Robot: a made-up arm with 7 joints. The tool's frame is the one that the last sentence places. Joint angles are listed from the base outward.
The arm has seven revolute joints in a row. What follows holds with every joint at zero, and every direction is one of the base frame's.
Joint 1 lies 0.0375 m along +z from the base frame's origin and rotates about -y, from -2.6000 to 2.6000 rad.
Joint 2 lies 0.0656 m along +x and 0.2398 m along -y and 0.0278 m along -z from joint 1 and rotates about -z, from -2.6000 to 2.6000 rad.
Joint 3 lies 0.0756 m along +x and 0.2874 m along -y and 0.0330 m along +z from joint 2 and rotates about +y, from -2.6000 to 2.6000 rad.
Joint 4 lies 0.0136 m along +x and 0.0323 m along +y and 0.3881 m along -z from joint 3 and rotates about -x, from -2.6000 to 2.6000 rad.
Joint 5 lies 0.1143 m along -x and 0.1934 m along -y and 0.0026 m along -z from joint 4 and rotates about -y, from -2.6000 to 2.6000 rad.
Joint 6 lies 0.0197 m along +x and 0.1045 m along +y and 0.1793 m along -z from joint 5 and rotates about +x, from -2.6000 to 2.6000 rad.
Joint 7 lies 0.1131 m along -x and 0.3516 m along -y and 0.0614 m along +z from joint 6 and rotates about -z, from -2.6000 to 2.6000 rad.
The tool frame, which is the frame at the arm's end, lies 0.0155 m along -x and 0.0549 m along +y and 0.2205 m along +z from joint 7; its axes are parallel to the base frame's.
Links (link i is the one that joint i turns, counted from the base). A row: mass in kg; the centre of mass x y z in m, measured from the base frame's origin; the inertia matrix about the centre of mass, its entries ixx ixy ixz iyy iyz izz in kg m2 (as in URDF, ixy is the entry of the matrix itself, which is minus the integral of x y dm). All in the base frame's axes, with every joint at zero. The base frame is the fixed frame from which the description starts. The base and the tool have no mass.
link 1: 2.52; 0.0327 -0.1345 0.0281; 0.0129 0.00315 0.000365 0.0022 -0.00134 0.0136
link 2: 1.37; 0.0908 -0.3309 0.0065; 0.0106 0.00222 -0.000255 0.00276 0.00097 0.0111
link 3: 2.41; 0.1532 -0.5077 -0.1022; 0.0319 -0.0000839 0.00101 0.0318 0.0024 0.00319
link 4: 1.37; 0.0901 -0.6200 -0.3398; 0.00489 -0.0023 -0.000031 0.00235 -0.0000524 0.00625
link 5: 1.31; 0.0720 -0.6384 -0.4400; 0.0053 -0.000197 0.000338 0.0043 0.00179 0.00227
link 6: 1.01; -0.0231 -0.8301 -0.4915; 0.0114 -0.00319 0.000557 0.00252 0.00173 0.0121
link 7: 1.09; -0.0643 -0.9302 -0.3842; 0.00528 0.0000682 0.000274 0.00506 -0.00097 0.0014
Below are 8 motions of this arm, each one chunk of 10 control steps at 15 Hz.
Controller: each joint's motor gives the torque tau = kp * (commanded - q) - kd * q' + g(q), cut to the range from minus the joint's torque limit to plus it. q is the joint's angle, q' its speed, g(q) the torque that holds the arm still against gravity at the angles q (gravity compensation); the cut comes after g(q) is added. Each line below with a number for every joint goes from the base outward.
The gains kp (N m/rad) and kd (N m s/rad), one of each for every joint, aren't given. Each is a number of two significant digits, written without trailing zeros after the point. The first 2 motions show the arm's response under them.
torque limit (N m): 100 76 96 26 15 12 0.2
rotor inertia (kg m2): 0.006 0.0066 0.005 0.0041 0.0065 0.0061 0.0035
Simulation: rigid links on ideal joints. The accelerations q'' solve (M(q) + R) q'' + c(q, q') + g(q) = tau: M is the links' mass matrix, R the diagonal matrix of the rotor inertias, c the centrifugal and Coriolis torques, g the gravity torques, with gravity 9.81 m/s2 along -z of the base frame. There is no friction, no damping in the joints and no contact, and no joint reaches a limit. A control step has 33 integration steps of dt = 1/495 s. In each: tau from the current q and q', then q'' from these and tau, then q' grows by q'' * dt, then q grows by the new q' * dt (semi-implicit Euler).
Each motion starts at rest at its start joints. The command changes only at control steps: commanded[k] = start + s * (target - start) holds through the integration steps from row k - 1 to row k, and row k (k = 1, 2, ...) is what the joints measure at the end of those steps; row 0 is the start. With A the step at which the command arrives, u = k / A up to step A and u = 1 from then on. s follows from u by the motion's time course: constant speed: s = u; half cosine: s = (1 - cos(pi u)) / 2; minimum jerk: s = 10 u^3 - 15 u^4 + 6 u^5; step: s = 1 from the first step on.
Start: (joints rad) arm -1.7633 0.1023 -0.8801 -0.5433 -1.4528 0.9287 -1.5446
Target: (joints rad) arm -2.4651 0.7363 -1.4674 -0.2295 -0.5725 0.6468 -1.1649
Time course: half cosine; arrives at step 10
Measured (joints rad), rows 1 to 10:
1: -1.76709 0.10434 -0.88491 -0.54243 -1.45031 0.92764 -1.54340
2: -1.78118 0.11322 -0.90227 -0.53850 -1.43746 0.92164 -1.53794
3: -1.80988 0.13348 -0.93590 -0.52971 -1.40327 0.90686 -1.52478
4: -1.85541 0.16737 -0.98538 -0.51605 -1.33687 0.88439 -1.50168
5: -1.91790 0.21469 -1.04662 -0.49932 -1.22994 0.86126 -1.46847
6: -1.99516 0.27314 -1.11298 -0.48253 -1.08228 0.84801 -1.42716
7: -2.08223 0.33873 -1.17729 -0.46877 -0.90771 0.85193 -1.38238
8: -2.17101 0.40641 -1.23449 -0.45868 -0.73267 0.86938 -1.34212
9: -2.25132 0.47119 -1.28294 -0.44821 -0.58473 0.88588 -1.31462
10: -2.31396 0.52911 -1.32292 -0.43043 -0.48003 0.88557 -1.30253
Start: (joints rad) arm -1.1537 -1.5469 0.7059 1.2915 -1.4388 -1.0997 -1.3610
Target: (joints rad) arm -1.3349 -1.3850 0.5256 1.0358 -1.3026 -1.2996 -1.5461
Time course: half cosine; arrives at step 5
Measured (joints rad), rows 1 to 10:
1: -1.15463 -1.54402 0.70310 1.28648 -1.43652 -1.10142 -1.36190
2: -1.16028 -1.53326 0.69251 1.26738 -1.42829 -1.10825 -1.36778
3: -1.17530 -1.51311 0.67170 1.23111 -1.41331 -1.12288 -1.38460
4: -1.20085 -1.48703 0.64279 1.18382 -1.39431 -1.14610 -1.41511
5: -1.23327 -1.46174 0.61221 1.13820 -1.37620 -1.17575 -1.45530
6: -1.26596 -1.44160 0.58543 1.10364 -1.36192 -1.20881 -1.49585
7: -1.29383 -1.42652 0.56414 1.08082 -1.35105 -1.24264 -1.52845
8: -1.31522 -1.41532 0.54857 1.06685 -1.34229 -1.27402 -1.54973
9: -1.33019 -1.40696 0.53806 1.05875 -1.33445 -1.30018 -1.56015
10: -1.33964 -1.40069 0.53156 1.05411 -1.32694 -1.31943 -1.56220
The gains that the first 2 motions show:
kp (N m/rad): 64 81 53 17 2.6 9.6 0.26
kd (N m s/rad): 13 19 11 3.8 0.65 1.7 0.053
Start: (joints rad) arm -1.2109 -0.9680 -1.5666 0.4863 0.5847 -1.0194 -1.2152
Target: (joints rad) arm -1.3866 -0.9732 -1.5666 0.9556 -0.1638 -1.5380 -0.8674
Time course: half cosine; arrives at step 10
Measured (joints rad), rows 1 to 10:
1: -1.21122 -0.96802 -1.56704 0.48783 0.58409 -1.01968 -1.21420
2: -1.21255 -0.96801 -1.56855 0.49430 0.58075 -1.02223 -1.20927
3: -1.21572 -0.96779 -1.57125 0.50902 0.57104 -1.03101 -1.19678
4: -1.22161 -0.96720 -1.57475 0.53421 0.55049 -1.05024 -1.17419
5: -1.23111 -0.96614 -1.57822 0.57058 0.51469 -1.08296 -1.14115
6: -1.24499 -0.96467 -1.58061 0.61723 0.46023 -1.13021 -1.09988
7: -1.26368 -0.96310 -1.58095 0.67159 0.38565 -1.19064 -1.05475
8: -1.28685 -0.96209 -1.57875 0.72956 0.29254 -1.26059 -1.01126
9: -1.31307 -0.96244 -1.57428 0.78598 0.18647 -1.33454 -0.97459
10: -1.33973 -0.96468 -1.56847 0.83548 0.07733 -1.40579 -0.94829

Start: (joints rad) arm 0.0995 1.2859 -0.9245 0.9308 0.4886 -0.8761 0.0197
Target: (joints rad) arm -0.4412 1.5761 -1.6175 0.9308 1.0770 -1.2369 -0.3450
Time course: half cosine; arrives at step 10
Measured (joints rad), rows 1 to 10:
1: 0.09760 1.28707 -0.92727 0.93075 0.48828 -0.87810 0.01718
2: 0.08894 1.29202 -0.93916 0.93084 0.48818 -0.88687 0.00691
3: 0.06869 1.30309 -0.96589 0.93156 0.49088 -0.90672 -0.01517
4: 0.03461 1.32149 -1.00989 0.93306 0.49960 -0.93931 -0.05075
5: -0.01279 1.34714 -1.07027 0.93503 0.51700 -0.98357 -0.09957
6: -0.07069 1.37873 -1.14369 0.93669 0.54528 -1.03625 -0.15915
7: -0.13487 1.41391 -1.22520 0.93708 0.58681 -1.09250 -0.22435
8: -0.20051 1.44969 -1.30906 0.93550 0.64412 -1.14664 -0.28743
9: -0.26277 1.48291 -1.38912 0.93191 0.71866 -1.19305 -0.33898
10: -0.31706 1.51074 -1.45929 0.92700 0.80914 -1.22707 -0.36975

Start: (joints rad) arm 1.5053 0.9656 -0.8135 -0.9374 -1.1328 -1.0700 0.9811
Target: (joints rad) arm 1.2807 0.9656 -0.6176 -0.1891 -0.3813 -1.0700 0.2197
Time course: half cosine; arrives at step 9
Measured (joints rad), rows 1 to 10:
1: 1.50457 0.96444 -0.81286 -0.93336 -1.13102 -1.06882 0.97908
2: 1.50143 0.96057 -0.81027 -0.91787 -1.12333 -1.06488 0.96980
3: 1.49412 0.95396 -0.80441 -0.88562 -1.10497 -1.05799 0.94693
4: 1.48139 0.94575 -0.79417 -0.83457 -1.07158 -1.04887 0.90529
5: 1.46274 0.93780 -0.77884 -0.76599 -1.01994 -1.03854 0.84231
6: 1.43862 0.93219 -0.75844 -0.68413 -0.94893 -1.02820 0.75868
7: 1.41037 0.93077 -0.73383 -0.59539 -0.86052 -1.01939 0.65851
8: 1.38008 0.93466 -0.70683 -0.50729 -0.76055 -1.01426 0.54921
9: 1.35043 0.94396 -0.68003 -0.42771 -0.65879 -1.01520 0.44100
10: 1.32382 0.95660 -0.65559 -0.36064 -0.56552 -1.02242 0.34452

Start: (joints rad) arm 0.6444 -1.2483 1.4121 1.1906 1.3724 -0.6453 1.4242
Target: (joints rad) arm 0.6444 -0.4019 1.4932 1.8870 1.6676 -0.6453 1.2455
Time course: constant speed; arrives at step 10
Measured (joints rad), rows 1 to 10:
1: 0.64417 -1.23566 1.41402 1.20092 1.37435 -0.63573 1.41760
2: 0.64317 -1.20544 1.41850 1.22681 1.38277 -0.61963 1.40600
3: 0.64174 -1.16043 1.42439 1.26502 1.39848 -0.60442 1.39278
4: 0.64029 -1.10388 1.43085 1.31167 1.42017 -0.59457 1.37875
5: 0.63919 -1.03860 1.43748 1.36397 1.44594 -0.59172 1.36344
6: 0.63868 -0.96691 1.44418 1.42026 1.47392 -0.59556 1.34635
7: 0.63886 -0.89068 1.45098 1.47962 1.50256 -0.60474 1.32747
8: 0.63963 -0.81135 1.45792 1.54153 1.53077 -0.61746 1.30736
9: 0.64080 -0.73000 1.46500 1.60562 1.55800 -0.63186 1.28682
10: 0.64213 -0.64737 1.47219 1.67156 1.58416 -0.64627 1.26667

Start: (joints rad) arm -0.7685 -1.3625 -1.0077 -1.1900 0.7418 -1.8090 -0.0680
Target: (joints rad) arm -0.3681 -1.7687 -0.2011 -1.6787 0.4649 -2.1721 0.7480
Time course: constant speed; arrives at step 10
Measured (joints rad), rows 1 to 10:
1: -0.75649 -1.37186 -0.99133 -1.19876 0.75925 -1.80926 -0.05821
2: -0.73509 -1.38960 -0.95978 -1.21750 0.77660 -1.81644 -0.02882
3: -0.70794 -1.41404 -0.91604 -1.24464 0.78400 -1.83282 0.01927
4: -0.67778 -1.44369 -0.86242 -1.27863 0.77869 -1.85792 0.08110
5: -0.64645 -1.47719 -0.80077 -1.31795 0.76143 -1.88985 0.15128
6: -0.61499 -1.51330 -0.73262 -1.36122 0.73454 -1.92621 0.22558
7: -0.58380 -1.55102 -0.65936 -1.40721 0.70075 -1.96465 0.30130
8: -0.55279 -1.58954 -0.58225 -1.45493 0.66260 -2.00330 0.37714
9: -0.52157 -1.62831 -0.50247 -1.50359 0.62207 -2.04093 0.45275
10: -0.48960 -1.66697 -0.42106 -1.55267 0.58054 -2.07690 0.52832

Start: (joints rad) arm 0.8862 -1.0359 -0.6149 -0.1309 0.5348 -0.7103 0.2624
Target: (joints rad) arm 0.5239 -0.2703 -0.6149 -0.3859 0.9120 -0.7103 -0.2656
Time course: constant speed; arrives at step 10
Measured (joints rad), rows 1 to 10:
1: 0.88287 -1.02461 -0.62377 -0.13753 0.52983 -0.70959 0.25994
2: 0.87577 -1.00028 -0.63598 -0.15047 0.53240 -0.70569 0.25352
3: 0.86432 -0.96385 -0.64783 -0.16768 0.54721 -0.69785 0.23953
4: 0.84821 -0.91695 -0.65752 -0.18780 0.57400 -0.68670 0.21500
5: 0.82739 -0.86149 -0.66445 -0.20994 0.61041 -0.67347 0.17882
6: 0.80204 -0.79934 -0.66865 -0.23350 0.65354 -0.65955 0.13168
7: 0.77249 -0.73219 -0.67046 -0.25812 0.70059 -0.64622 0.07554
8: 0.73917 -0.66146 -0.67032 -0.28356 0.74919 -0.63454 0.01297
9: 0.70261 -0.58827 -0.66862 -0.30970 0.79753 -0.62523 -0.05332
10: 0.66339 -0.51343 -0.66569 -0.33640 0.84429 -0.61866 -0.12097

